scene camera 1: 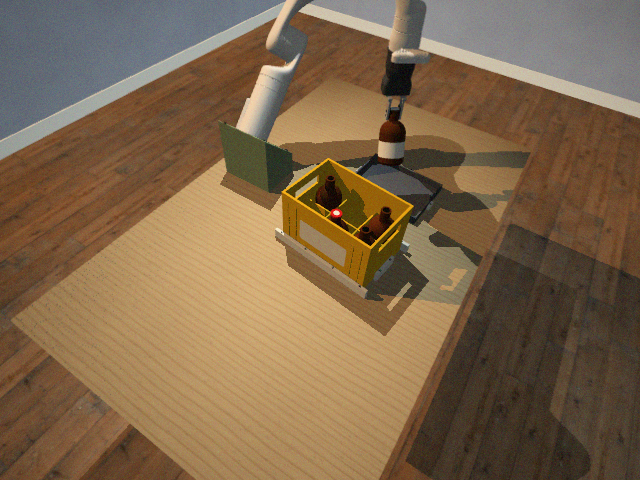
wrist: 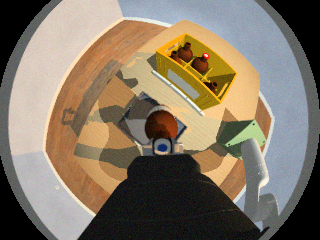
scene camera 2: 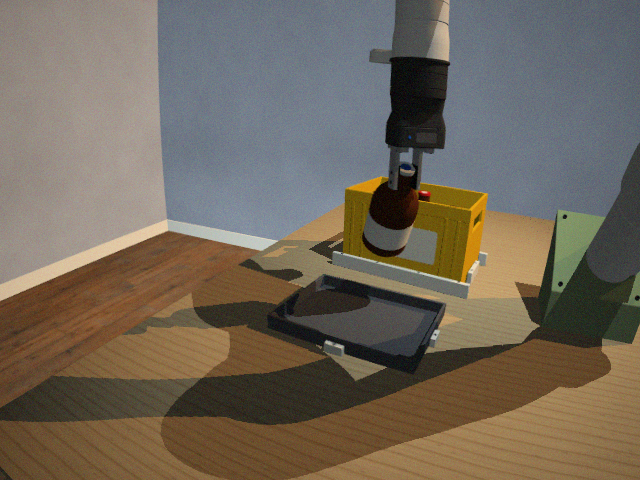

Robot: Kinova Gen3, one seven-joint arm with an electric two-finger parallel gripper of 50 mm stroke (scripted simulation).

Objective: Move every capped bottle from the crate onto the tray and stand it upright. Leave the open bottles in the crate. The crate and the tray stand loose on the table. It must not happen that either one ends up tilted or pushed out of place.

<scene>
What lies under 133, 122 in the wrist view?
A dark tray.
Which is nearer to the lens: the white-label bottle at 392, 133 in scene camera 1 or the dark tray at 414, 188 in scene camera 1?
The white-label bottle.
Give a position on a white-label bottle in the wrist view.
160, 123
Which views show the yellow crate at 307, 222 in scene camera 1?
Scene camera 1, the wrist view and scene camera 2: all of them.
</scene>
